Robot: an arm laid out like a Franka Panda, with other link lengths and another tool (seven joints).
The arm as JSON. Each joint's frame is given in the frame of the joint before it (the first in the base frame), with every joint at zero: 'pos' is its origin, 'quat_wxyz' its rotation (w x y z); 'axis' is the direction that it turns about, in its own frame. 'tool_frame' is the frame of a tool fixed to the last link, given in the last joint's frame.
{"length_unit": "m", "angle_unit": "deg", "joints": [
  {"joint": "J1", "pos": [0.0, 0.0, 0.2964], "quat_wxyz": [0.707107, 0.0, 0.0, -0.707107], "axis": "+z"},
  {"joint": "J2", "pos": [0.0, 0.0, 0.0], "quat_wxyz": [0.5, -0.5, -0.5, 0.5], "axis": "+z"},
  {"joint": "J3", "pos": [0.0, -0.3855, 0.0], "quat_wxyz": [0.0, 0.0, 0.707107, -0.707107], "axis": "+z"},
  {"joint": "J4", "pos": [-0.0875, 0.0, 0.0], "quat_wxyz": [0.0, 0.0, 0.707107, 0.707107], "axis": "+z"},
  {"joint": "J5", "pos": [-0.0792, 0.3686, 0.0], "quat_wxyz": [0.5, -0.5, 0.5, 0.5], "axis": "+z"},
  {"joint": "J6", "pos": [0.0, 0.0, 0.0], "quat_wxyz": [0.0, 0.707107, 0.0, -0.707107], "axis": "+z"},
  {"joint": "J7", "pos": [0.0, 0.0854, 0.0], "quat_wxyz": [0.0, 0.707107, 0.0, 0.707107], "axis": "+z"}
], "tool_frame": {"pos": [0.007, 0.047, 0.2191], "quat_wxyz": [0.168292, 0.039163, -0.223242, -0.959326]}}
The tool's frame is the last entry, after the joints.
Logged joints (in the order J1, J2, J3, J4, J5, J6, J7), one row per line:
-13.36, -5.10, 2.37, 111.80, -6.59, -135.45, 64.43
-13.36, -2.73, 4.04, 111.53, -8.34, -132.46, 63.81
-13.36, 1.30, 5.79, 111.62, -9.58, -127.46, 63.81
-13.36, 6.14, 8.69, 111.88, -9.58, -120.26, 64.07
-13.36, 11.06, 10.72, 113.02, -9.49, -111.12, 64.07
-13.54, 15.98, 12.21, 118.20, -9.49, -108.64, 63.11
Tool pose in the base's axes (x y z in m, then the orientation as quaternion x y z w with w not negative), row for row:
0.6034, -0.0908, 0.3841, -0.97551, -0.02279, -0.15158, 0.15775
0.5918, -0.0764, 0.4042, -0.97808, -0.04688, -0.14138, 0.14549
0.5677, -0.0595, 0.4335, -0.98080, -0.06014, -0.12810, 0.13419
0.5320, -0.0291, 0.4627, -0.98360, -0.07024, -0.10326, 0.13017
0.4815, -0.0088, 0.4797, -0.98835, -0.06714, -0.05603, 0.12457
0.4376, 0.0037, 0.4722, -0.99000, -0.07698, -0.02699, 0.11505
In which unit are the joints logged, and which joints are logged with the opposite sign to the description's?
The joints are logged in degrees. Opposite sign: J2, J4, J6.
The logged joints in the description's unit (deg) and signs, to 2 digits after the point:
-13.36, 5.10, 2.37, -111.80, -6.59, 135.45, 64.43
-13.36, 2.73, 4.04, -111.53, -8.34, 132.46, 63.81
-13.36, -1.30, 5.79, -111.62, -9.58, 127.46, 63.81
-13.36, -6.14, 8.69, -111.88, -9.58, 120.26, 64.07
-13.36, -11.06, 10.72, -113.02, -9.49, 111.12, 64.07
-13.54, -15.98, 12.21, -118.20, -9.49, 108.64, 63.11

